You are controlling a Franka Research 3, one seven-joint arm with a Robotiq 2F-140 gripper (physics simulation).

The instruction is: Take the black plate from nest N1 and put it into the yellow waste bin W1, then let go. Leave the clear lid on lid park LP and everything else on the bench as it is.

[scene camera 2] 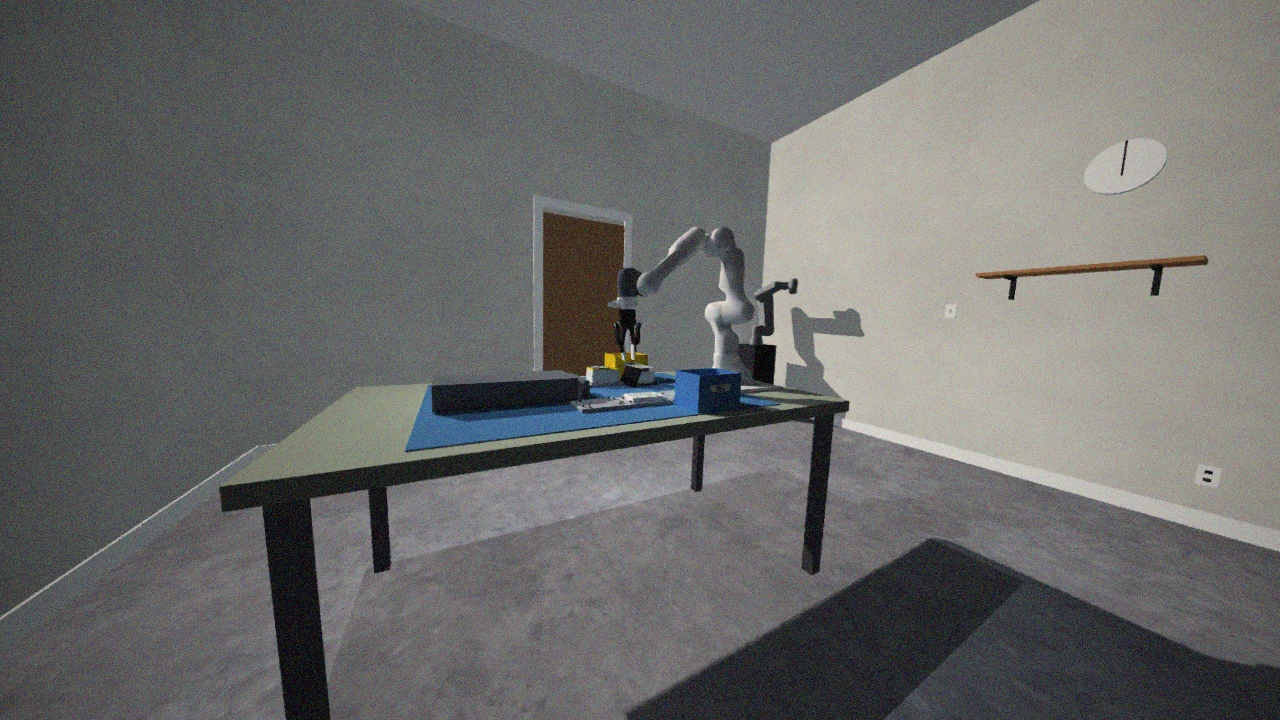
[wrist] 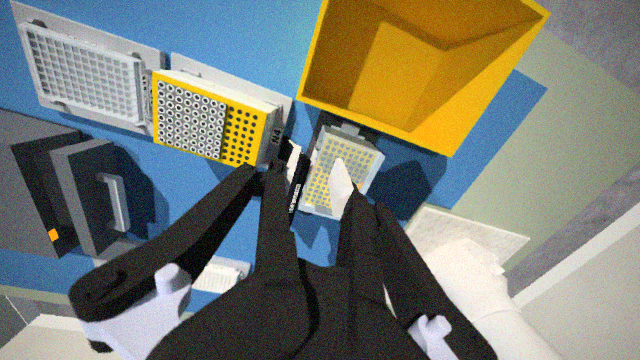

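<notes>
The black plate [wrist: 299, 186] [scene camera 2: 635, 375] stands steeply tilted, its white barcode label showing, between the N4 rack and a clear-walled box of yellow dots. My gripper [wrist: 315, 163] [scene camera 2: 629, 350] is partly open, with nothing gripped. In the wrist view its left fingertip overlaps the plate's upper left side, and its right fingertip overlaps the dotted box. The yellow waste bin [wrist: 395, 75] [scene camera 2: 612, 361] stands just beyond that box; its visible floor is bare. I cannot make out nest N1, the lid park or the clear lid.
The dotted box [wrist: 350, 148] touches the plate's surroundings. The yellow-topped N4 rack [wrist: 242, 132] and a white grid rack [wrist: 82, 75] stand left. A dark housing [wrist: 35, 200] [scene camera 2: 505, 393] has a handled front. A blue open box [scene camera 2: 707, 392] stands near the table's front edge.
</notes>
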